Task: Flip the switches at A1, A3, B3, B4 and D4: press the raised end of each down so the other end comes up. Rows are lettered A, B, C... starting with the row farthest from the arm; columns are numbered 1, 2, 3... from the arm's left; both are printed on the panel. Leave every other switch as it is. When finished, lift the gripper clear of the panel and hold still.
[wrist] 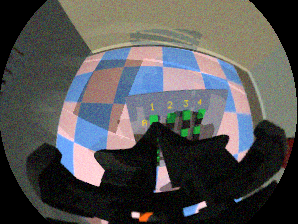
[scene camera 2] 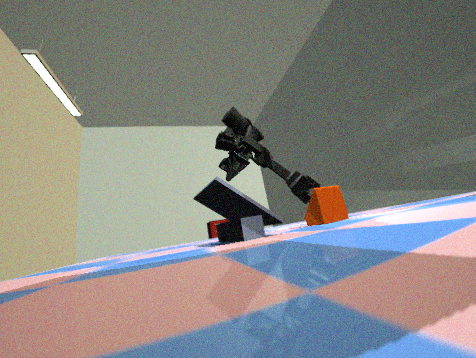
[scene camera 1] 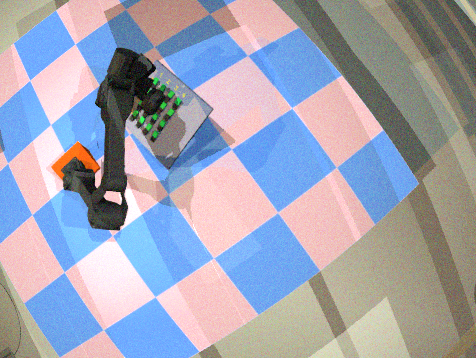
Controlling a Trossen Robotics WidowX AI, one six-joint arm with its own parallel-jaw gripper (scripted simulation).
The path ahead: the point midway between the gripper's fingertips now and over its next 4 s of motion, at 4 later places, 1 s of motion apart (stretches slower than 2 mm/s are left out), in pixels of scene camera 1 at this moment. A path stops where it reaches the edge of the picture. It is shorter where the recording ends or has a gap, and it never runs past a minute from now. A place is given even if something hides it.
The gripper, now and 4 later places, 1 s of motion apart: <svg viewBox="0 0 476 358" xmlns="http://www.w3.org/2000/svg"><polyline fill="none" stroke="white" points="152,81 155,80 156,80 149,93 163,100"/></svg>
